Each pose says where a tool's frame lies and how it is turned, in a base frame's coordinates. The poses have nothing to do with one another.
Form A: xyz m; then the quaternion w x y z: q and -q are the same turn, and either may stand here.
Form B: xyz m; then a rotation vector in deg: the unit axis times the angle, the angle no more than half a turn. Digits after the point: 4 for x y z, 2 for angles.
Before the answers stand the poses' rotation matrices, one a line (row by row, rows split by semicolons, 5 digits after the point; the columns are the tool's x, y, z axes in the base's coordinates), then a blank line. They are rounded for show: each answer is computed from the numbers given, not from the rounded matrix.
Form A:
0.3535, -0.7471, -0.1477, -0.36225, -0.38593, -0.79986, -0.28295
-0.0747, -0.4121, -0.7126, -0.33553, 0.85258, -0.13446, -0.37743
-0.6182, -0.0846, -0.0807, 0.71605, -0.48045, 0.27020, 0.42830
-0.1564, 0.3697, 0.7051, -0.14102, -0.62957, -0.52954, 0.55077
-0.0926, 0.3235, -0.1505, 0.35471, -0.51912, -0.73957, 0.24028
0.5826, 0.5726, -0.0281, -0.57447, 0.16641, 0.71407, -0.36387
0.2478, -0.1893, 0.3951, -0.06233, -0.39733, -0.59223, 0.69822
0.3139, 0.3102, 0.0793, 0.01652, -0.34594, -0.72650, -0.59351
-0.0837, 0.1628, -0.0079, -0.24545, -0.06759, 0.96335, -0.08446
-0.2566, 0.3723, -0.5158, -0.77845, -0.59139, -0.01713, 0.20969
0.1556, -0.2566, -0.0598, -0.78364, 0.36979, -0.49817, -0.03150
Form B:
-0.43967 0.41238 0.79789; 0.82237 0.54200 0.17303; -0.36110 0.73224 -0.57743
0.67894 -0.48255 -0.55334; 0.02400 -0.73868 0.67363; -0.73380 -0.47063 -0.48994
0.48711 -0.87300 -0.02460; 0.35373 0.17146 0.91950; -0.79850 -0.45660 0.39232
-0.16751 0.82210 -0.54414; 0.51142 -0.39940 -0.76087; -0.84284 -0.40574 -0.35353
-0.20939 0.59739 -0.77413; 0.93831 0.34556 0.01287; 0.27520 -0.72368 -0.63289
-0.28459 -0.18041 -0.94152; 0.65572 0.67981 -0.32846; 0.69932 -0.71085 -0.07517
-0.67649 0.55766 -0.48102; 0.38358 -0.29076 -0.87654; -0.62867 -0.77748 -0.01721
-0.76011 0.52226 0.38663; 0.48304 0.05615 0.87380; 0.43464 0.85094 -0.29495
-0.87037 -0.17169 -0.46150; -0.08877 0.97660 -0.19591; 0.48433 -0.12955 -0.86524
0.91147 0.34673 -0.22135; -0.30621 0.21257 -0.92793; -0.27469 0.91356 0.29992
0.50167 -0.41781 0.75747; -0.31907 0.72453 0.61095; -0.80407 -0.54818 0.23017

0.3535, -0.7471, -0.1477, 56.94, 118.01, 41.75
-0.0747, -0.4121, -0.7126, -127.42, 20.10, 56.41
-0.6182, -0.0846, -0.0807, -60.94, 34.27, 54.33
-0.1564, 0.3697, 0.7051, 104.16, 87.61, -91.12
-0.0926, 0.3235, -0.1505, -76.87, -109.51, 35.58
0.5826, 0.5726, -0.0281, -22.34, -95.85, 48.84
0.2478, -0.1893, 0.3951, 68.81, 102.57, -120.92
0.3139, 0.3102, 0.0793, -61.62, -129.41, -105.72
-0.0837, 0.1628, -0.0079, 10.57, -150.64, 13.21
-0.2566, 0.3723, -0.5158, 73.26, 2.12, -25.98
0.1556, -0.2566, -0.0598, -45.72, 61.60, 3.89

